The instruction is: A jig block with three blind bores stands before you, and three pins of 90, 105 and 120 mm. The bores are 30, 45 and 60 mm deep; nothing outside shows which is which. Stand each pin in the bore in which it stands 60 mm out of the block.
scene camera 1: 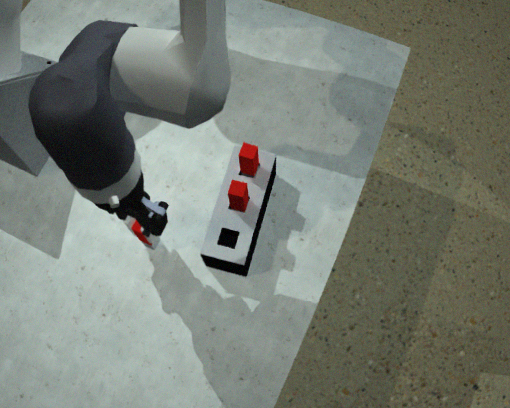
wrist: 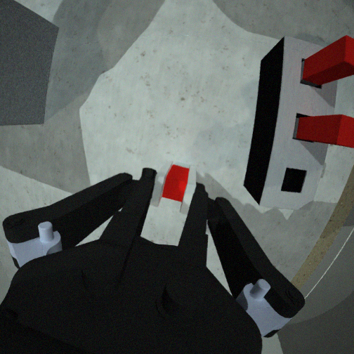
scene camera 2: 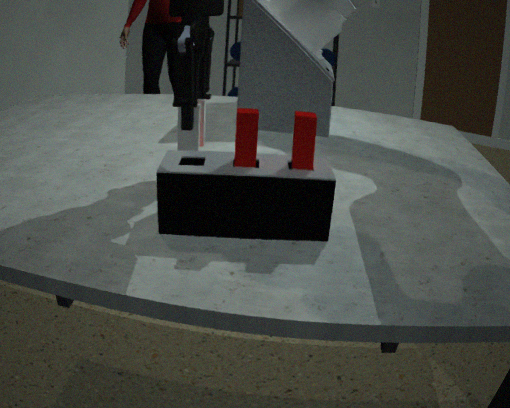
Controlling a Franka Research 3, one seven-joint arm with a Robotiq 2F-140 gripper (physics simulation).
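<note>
The jig block (scene camera 1: 212, 240) (scene camera 2: 245, 205) (wrist: 270, 192) stands on the table, light on top with black sides. One end bore (scene camera 1: 228, 238) (scene camera 2: 192, 161) (wrist: 293, 180) is open and empty. One red pin (scene camera 1: 238, 195) (scene camera 2: 246, 137) (wrist: 325, 130) stands upright in the middle bore. Another red pin (scene camera 1: 248, 160) (scene camera 2: 304, 141) (wrist: 330, 61) stands upright in the far end bore. My gripper (scene camera 1: 142, 234) (wrist: 178, 174) is shut on the third red pin (scene camera 1: 139, 232) (scene camera 2: 202, 122) (wrist: 176, 183), which is upright beside the block, behind it in scene camera 2. Its lower end is hidden.
The grey robot base (scene camera 1: 22, 120) (scene camera 2: 285, 90) (wrist: 25, 70) stands behind the block in scene camera 2. The table edge (scene camera 2: 250, 320) runs in front of the block there. A person (scene camera 2: 160, 50) and a shelf rack stand in the background.
</note>
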